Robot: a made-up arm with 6 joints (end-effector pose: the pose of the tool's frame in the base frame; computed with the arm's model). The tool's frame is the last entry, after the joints. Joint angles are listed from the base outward.
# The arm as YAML. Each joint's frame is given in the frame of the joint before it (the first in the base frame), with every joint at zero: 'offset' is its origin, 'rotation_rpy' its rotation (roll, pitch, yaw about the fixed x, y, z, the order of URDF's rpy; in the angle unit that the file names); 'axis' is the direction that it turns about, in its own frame. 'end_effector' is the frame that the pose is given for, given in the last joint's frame.
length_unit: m
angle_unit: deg
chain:
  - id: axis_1
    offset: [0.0, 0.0, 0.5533]
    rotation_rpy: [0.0, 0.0, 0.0]
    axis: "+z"
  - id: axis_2
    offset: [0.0, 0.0, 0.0]
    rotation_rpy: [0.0, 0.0, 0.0]
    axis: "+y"
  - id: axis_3
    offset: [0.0, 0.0, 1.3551]
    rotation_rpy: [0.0, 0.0, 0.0]
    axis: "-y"
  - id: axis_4
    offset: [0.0, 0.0, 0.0]
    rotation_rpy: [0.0, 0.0, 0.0]
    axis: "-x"
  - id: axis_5
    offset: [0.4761, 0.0, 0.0]
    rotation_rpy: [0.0, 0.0, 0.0]
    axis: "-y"
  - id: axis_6
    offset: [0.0, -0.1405, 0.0]
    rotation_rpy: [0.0, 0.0, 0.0]
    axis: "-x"
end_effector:
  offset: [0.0, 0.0, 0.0]
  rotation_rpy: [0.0, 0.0, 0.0]
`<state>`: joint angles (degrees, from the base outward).
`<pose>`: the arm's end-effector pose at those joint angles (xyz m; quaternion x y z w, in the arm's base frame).
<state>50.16 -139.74 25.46 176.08 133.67 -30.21</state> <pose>-0.9651 -0.9379 -0.3685 -0.8109 -0.4762 -0.1391 0.3105</pose>
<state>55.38 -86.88 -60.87 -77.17 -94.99 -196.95</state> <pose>-0.4658 -0.7297 0.7127 -0.3050 -0.6927 0.6438 0.1124</pose>
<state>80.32 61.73 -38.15 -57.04 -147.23 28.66</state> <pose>0.2428 0.9686 0.7463 0.0113 -0.8567 -0.0468 0.5136</pose>
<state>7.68 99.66 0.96 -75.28 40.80 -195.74</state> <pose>1.1242 0.1156 -0.1242 -0.6975 0.5746 0.3209 0.2834</pose>
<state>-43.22 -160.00 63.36 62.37 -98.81 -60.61</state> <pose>-0.5723 0.4484 -1.1375 0.3079 -0.9163 0.1850 0.1770</pose>
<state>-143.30 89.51 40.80 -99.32 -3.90 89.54</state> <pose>-1.2412 -0.9536 0.1157 0.4163 0.0416 -0.8634 0.2819</pose>
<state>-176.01 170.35 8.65 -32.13 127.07 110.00</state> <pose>0.2394 0.1360 -0.8612 0.2652 0.8903 -0.3368 0.1537</pose>
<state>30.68 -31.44 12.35 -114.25 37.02 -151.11</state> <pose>-0.2655 -0.0904 1.9464 -0.5982 -0.1229 -0.1530 0.7769</pose>
